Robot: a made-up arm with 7 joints.
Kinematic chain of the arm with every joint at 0, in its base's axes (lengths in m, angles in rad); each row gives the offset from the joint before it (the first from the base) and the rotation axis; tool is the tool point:
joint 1: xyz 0 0 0.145 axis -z
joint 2: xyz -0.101 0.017 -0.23 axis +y
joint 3: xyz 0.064 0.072 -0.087 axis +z
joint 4: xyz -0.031 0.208 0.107 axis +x
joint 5: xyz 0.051 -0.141 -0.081 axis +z
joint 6: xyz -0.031 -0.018 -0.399 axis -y
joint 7: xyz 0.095 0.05 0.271 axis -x
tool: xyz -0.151 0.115 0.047
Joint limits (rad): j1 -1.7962..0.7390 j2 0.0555..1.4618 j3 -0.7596..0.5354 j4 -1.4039..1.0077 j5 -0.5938..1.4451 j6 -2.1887..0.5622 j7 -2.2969..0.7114
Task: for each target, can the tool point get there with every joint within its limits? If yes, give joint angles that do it. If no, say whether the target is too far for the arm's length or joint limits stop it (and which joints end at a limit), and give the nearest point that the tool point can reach.
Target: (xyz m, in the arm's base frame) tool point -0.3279 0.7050 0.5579
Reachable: no: joint limits stop it (at a limit: joint 2, joint 3, joint 4, joint 5, joint 6) | nearest point -0.3396 0.7302 0.3171 | short by 0.242 m
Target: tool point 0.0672 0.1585 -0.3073
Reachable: yes | joints 0.3419 0.7261 0.3362 -0.4108 0.4958 -0.7036 -2.0645
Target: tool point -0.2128 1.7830 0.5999
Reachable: no: too far | nearest point -0.1098 0.9201 0.2061 | short by 0.954 m
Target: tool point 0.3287 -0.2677 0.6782
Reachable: no: joint limits stop it (at a limit: joint 2, joint 3, joint 4, joint 5) | nearest point 0.2632 -0.2144 0.2216 | short by 0.464 m
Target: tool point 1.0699 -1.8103 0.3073
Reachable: no: too far | nearest point 0.3642 -0.6194 -0.2637 | short by 1.497 m
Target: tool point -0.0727 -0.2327 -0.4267
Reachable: yes | joints 0.2954 1.0411 -0.3438 -1.1326 -0.1040 -1.5911 -0.6637
